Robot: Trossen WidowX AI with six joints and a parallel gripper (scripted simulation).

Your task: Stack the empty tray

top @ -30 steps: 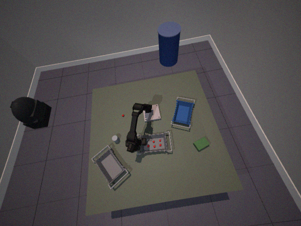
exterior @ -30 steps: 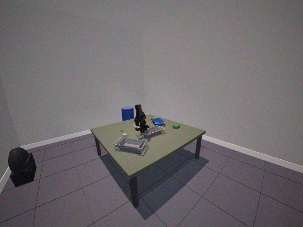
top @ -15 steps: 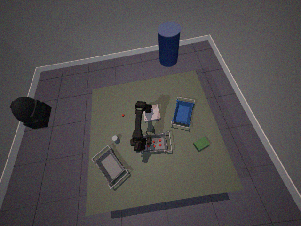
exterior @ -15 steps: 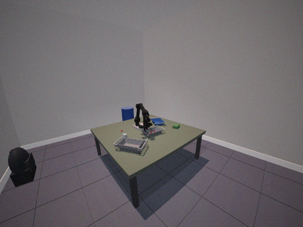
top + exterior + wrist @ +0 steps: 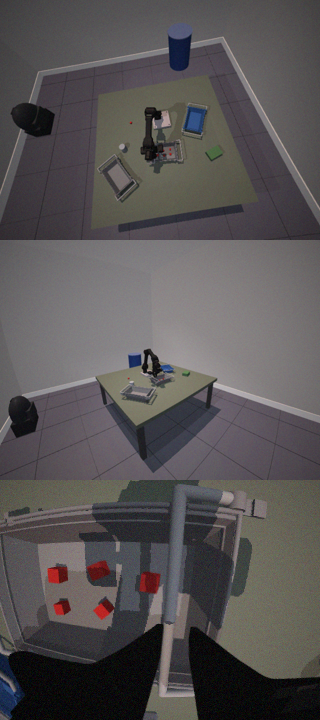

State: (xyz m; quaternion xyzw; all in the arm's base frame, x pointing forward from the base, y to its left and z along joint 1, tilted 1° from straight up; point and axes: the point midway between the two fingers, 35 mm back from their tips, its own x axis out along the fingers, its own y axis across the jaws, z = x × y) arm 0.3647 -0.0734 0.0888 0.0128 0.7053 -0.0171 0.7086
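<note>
My gripper tip is now 43 cm to the right of the blue tray, 27 cm past it and 3 cm above it. Round my gripper tip: green block: 52 cm to the left, 7 cm ahead, 6 cm below; then red block: 36 cm behind, 21 cm to the right, 7 cm below.
</note>
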